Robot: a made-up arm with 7 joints.
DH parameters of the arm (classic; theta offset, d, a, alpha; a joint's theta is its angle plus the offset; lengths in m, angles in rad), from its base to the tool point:
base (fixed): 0 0.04 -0.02 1.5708
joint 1: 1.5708 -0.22 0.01 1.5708
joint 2: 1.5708 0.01 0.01 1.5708
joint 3: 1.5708 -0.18 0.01 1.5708
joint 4: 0 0 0.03 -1.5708
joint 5: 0 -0.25 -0.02 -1.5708
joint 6: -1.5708 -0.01 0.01 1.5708
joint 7: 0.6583 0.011 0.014 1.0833
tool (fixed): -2.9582 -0.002 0 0
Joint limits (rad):
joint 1: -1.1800..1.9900
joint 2: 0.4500..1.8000
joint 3: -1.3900..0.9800
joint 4: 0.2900..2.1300
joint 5: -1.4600..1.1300
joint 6: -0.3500..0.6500
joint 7: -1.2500..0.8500
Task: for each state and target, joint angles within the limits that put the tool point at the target. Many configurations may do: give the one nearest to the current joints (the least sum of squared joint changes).
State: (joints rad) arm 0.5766 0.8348 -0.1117 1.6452 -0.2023 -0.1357 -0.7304
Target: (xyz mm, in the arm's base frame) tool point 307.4 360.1 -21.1
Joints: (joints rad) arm 0.6844 0.6775 -0.2122 1.0893 -0.1880 -0.3127 -0.7411
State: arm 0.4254 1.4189 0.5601 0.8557 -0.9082 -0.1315 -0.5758
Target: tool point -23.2 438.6 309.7
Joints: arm 0.6266 1.7720 0.7678 1.2040 -0.9636 -0.1130 -0.5558
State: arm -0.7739 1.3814 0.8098 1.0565 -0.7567 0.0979 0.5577
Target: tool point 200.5 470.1 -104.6
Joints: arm -1.1800 1.7400 0.3655 1.1388 -0.7582 0.0099 0.7015
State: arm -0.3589 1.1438 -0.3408 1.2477 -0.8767 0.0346 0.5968
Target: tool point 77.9 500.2 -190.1
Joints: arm -0.6212 1.3238 -0.3891 0.9539 -0.8314 0.0587 0.5465
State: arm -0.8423 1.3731 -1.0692 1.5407 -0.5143 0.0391 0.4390
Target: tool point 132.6 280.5 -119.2
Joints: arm -0.3263 1.5759 -0.5920 2.0754 -0.5970 0.0808 0.4080
